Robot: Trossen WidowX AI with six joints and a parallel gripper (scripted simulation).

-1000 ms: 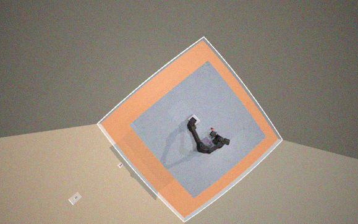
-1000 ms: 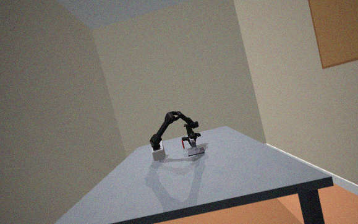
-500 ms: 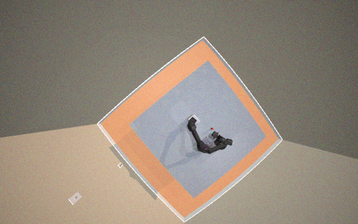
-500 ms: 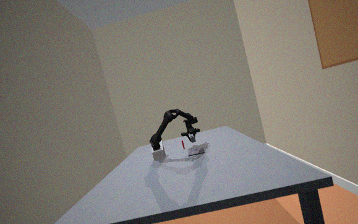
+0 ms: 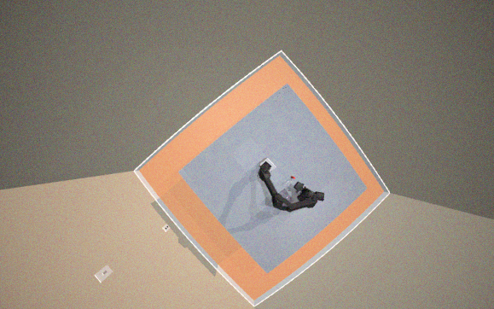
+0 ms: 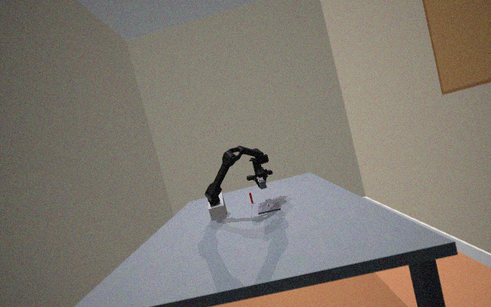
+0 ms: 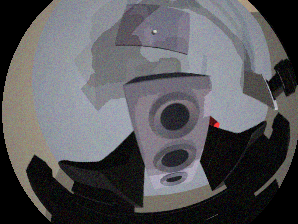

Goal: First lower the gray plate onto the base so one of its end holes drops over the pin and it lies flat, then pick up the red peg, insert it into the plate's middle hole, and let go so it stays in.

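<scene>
My gripper tip is 140 mm to the left of the square base, 100 mm above it and 10 mm past it. The rest, counted from my gripper tip: red peg (100 mm behind, 70 mm below, 30 mm to the left); then gray plate (30 mm above).
</scene>
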